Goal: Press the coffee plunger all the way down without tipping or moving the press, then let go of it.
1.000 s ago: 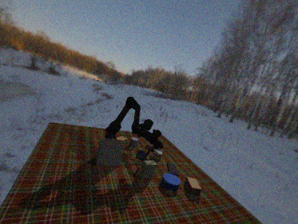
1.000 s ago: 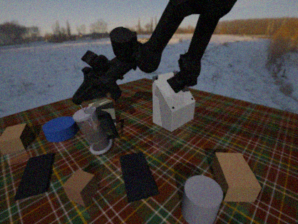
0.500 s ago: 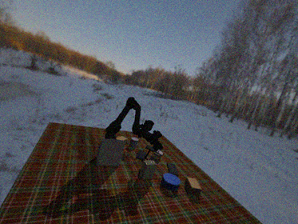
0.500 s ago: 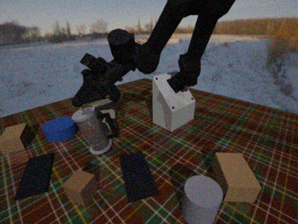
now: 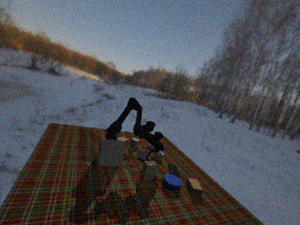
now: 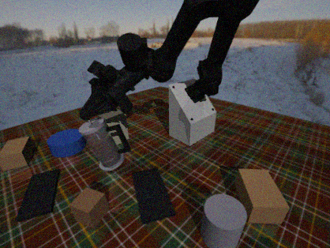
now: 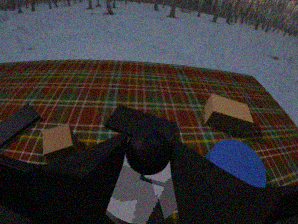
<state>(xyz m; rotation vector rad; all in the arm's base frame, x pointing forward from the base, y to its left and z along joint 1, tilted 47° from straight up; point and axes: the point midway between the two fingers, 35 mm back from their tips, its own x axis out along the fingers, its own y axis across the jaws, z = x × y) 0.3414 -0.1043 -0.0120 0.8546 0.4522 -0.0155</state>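
The coffee press lies 4 cm behind my gripper tip, 2 cm to the left of it and 8 cm below it. From my gripper tip the other things lie so: blue disc: 1 cm ahead, 18 cm to the right, 15 cm below; then grey cylinder: 6 cm behind, 36 cm to the left, 14 cm below.
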